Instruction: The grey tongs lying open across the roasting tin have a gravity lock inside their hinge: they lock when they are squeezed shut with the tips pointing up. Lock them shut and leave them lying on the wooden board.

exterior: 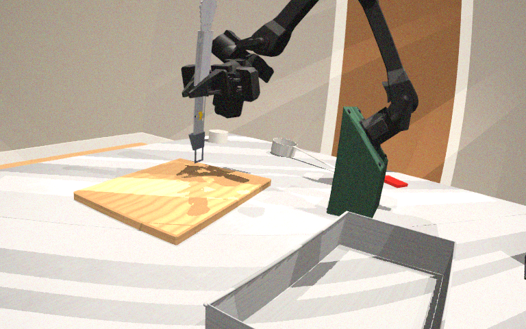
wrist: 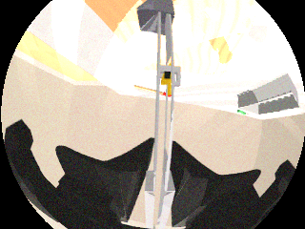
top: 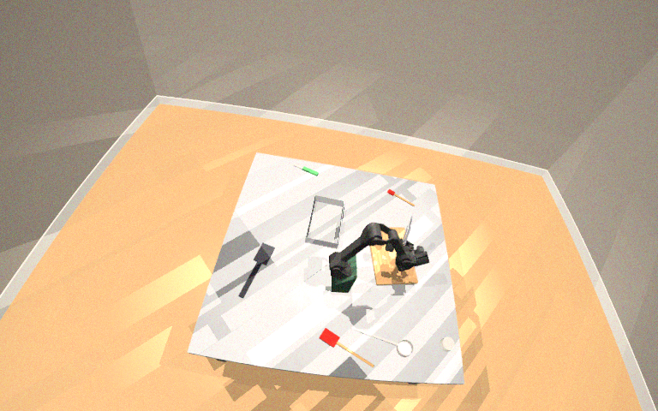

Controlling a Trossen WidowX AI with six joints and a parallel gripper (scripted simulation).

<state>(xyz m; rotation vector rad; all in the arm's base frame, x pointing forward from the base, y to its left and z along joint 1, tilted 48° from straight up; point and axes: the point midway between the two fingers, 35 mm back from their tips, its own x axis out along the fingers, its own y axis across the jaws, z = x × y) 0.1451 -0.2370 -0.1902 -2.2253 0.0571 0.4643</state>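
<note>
My gripper tip is 18 cm above the wooden board. The rest, counted from my gripper tip: grey roasting tin 38 cm to the left, 19 cm ahead, 16 cm below; then red-tipped tool 44 cm ahead, 18 cm below, 12 cm to the right; then white cup 51 cm behind, 22 cm to the right, 17 cm below.
</note>
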